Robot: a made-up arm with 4 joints. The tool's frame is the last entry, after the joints.
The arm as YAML. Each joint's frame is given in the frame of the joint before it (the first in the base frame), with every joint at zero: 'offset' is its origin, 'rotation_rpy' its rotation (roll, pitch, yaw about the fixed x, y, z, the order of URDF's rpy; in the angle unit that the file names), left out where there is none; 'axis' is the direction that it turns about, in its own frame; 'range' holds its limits. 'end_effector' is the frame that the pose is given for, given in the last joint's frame.
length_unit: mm
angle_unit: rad
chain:
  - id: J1
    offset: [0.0, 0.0, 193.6]
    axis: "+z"
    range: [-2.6, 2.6]
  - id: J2
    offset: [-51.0, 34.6, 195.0]
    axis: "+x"
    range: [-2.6, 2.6]
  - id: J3
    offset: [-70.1, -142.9, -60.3]
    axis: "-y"
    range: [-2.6, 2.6]
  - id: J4
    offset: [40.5, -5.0, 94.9]
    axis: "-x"
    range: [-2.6, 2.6]
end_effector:
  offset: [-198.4, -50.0, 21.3]
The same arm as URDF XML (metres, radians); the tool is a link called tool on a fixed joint. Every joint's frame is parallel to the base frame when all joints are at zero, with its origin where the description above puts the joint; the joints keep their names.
<robot name="arm">
<joint name="J1" type="revolute"><parent link="base"/><child link="link1"/><origin xyz="0 0 0.1936" rpy="0 0 0"/><axis xyz="0 0 1"/><limit lower="-2.6" upper="2.6"/></joint>
<joint name="J2" type="revolute"><parent link="link1"/><child link="link2"/><origin xyz="-0.051 0.0346 0.195" rpy="0 0 0"/><axis xyz="1 0 0"/><limit lower="-2.6" upper="2.6"/></joint>
<joint name="J3" type="revolute"><parent link="link2"/><child link="link3"/><origin xyz="-0.0701 -0.1429 -0.0603" rpy="0 0 0"/><axis xyz="0 -1 0"/><limit lower="-2.6" upper="2.6"/></joint>
<joint name="J4" type="revolute"><parent link="link3"/><child link="link4"/><origin xyz="0.0405 -0.005 0.0949" rpy="0 0 0"/><axis xyz="-1 0 0"/><limit lower="-2.6" upper="2.6"/></joint>
<joint name="tool_joint" type="fixed"><parent link="link4"/><child link="tool"/><origin xyz="-0.1984 -0.05 0.0213" rpy="0 0 0"/></joint>
<link name="base"/>
<link name="link1"/>
<link name="link2"/>
<link name="link3"/>
<link name="link4"/>
<link name="tool"/>
</robot>

